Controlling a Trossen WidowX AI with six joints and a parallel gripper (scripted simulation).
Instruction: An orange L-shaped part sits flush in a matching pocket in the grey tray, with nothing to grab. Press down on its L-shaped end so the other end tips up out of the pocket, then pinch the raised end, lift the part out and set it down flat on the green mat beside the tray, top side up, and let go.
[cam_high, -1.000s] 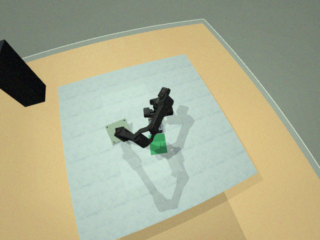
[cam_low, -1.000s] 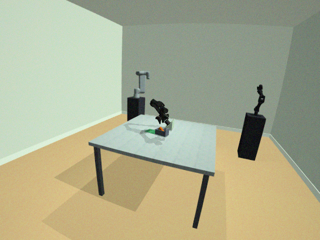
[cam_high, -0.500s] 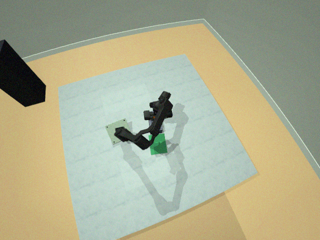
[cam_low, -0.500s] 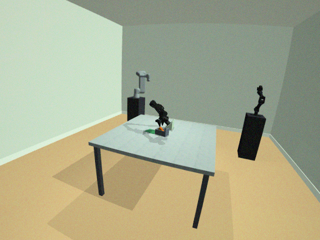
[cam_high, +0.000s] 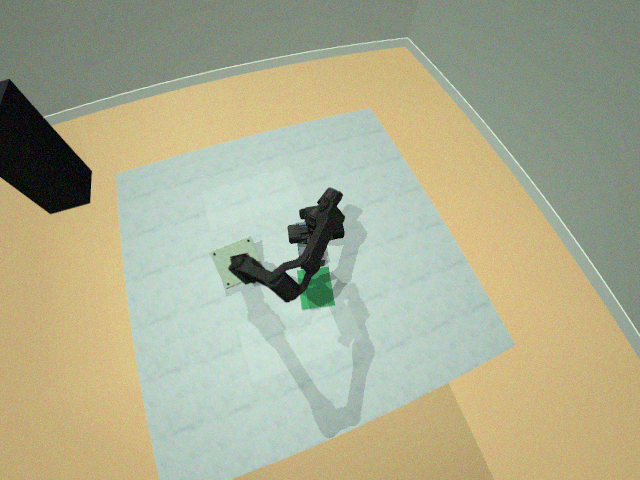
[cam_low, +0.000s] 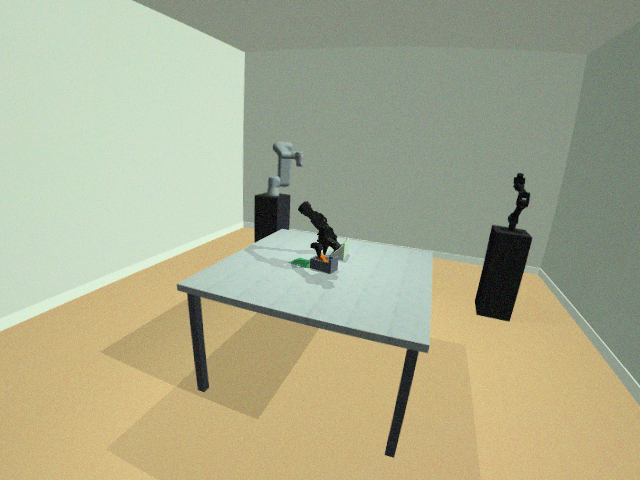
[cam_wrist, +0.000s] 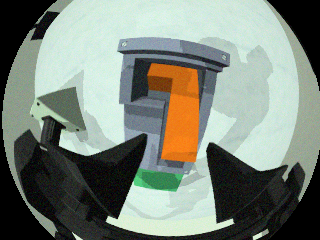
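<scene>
The orange L-shaped part is 4 cm to the left of my gripper tip, 4 cm below it and 1 cm behind it. The rest, counted from my gripper tip: grey tray 10 cm below, 1 cm to the left, 1 cm behind; green mat 14 cm to the right, 10 cm below, 4 cm behind.
</scene>
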